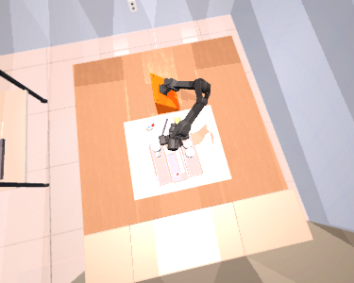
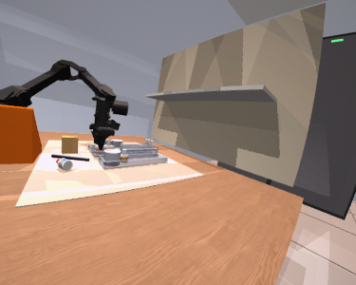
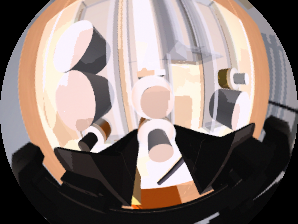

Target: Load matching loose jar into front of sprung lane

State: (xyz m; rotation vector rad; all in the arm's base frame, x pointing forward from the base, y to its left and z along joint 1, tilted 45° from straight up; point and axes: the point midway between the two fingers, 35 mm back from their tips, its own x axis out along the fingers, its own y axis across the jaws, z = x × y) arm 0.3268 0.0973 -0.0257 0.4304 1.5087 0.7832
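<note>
My gripper tip is now 120 mm past the brown box, 40 mm to the right of it and 10 mm below it. The rest, counted from my gripper tip: jar (120 mm behind, 150 mm to the right, 10 mm below); black pen (110 mm behind, 60 mm to the right, 20 mm below); shelf panel (510 mm ahead, 70 mm to the left, 340 mm above).
</note>
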